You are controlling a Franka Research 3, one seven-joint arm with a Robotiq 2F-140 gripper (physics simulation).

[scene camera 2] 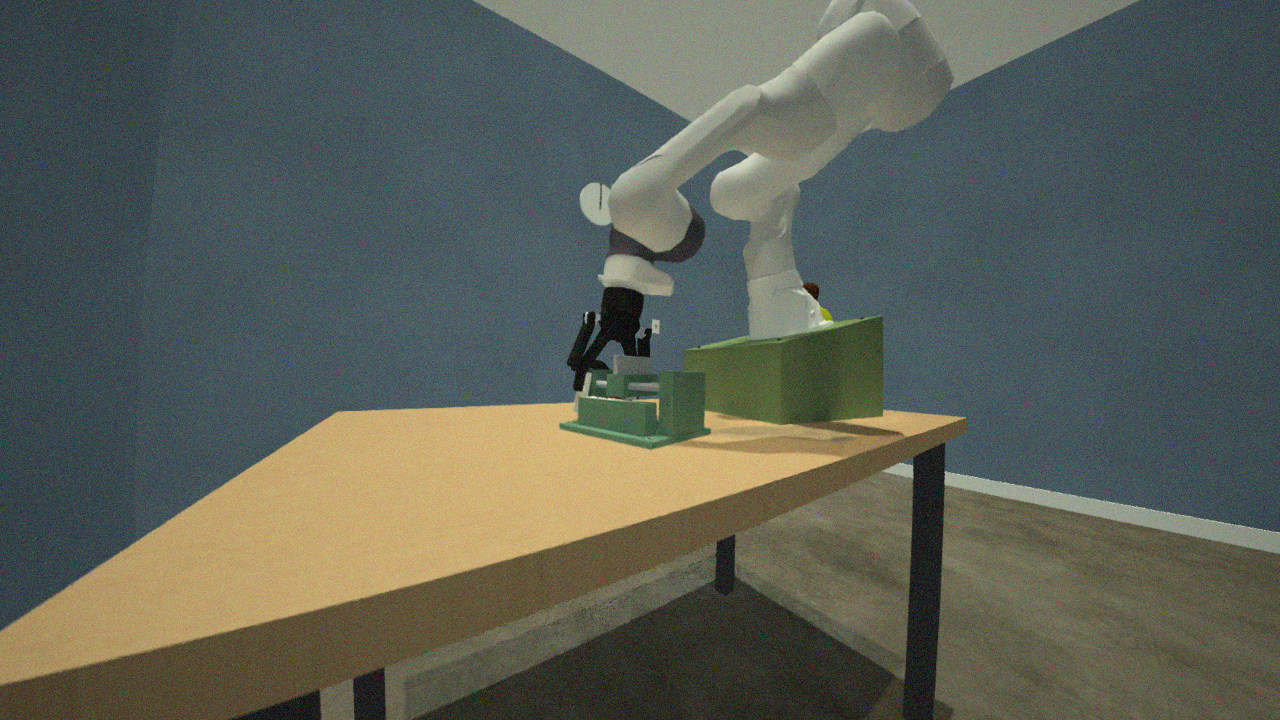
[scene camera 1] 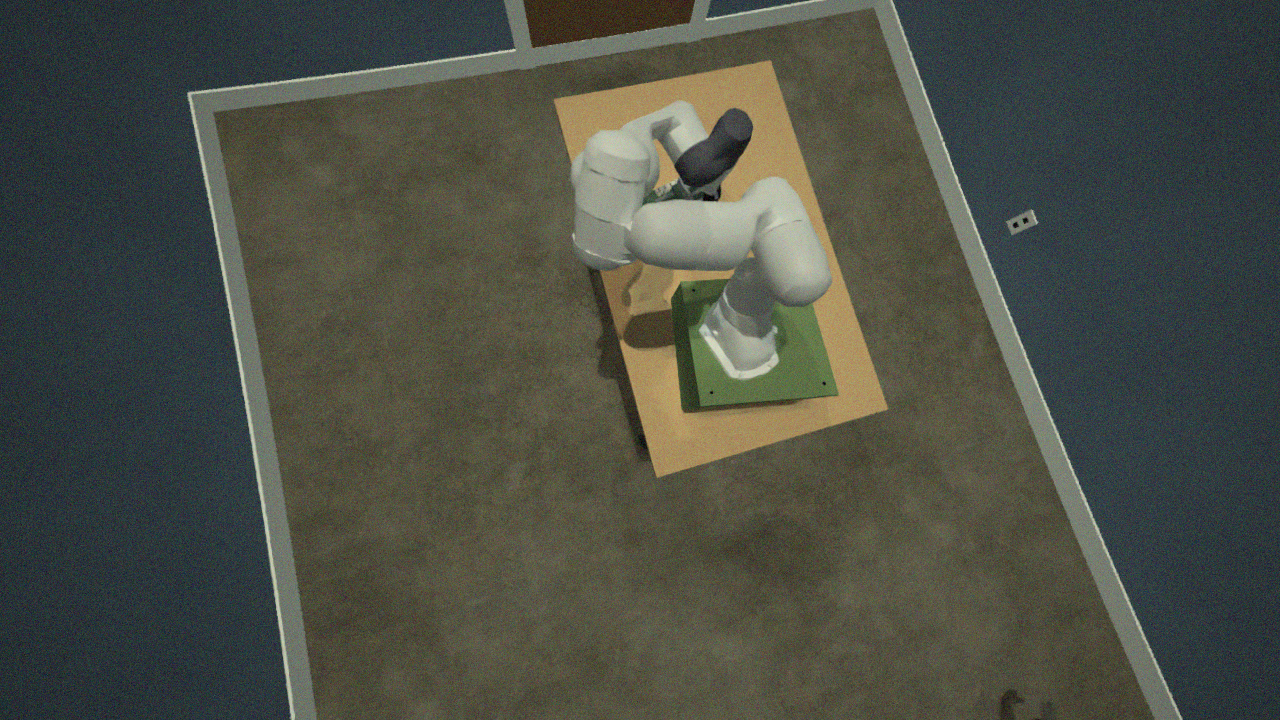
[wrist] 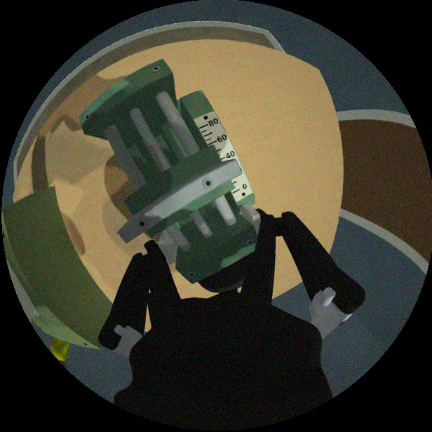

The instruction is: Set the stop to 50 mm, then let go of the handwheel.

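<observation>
The green stop device [scene camera 2: 617, 415] [wrist: 216, 252] stands on the table. Its carriage with a light grey stop bar [wrist: 187, 192] [scene camera 2: 633, 364] rides on grey rods beside a white scale [wrist: 218, 131]. In the wrist view the bar covers the scale between the 40 and 0 marks; no red pointer shows, so the exact reading cannot be told. The dark handwheel [wrist: 222, 282] is at the device's near end, mostly hidden by the end block and gripper. My gripper [wrist: 208, 216] [scene camera 2: 586, 386] is shut on the handwheel, its pale fingertips on either side of the end block.
The green robot base block [scene camera 1: 760, 386] [scene camera 2: 780, 383] [wrist: 47, 255] stands on the wooden table [scene camera 1: 684, 438] [scene camera 2: 402, 501] [wrist: 295, 150], near the device. The white arm [scene camera 1: 693, 234] [scene camera 2: 760, 116] reaches over the table and hides most of the device in scene camera 1. A brown door panel [wrist: 382, 170] shows beyond the table.
</observation>
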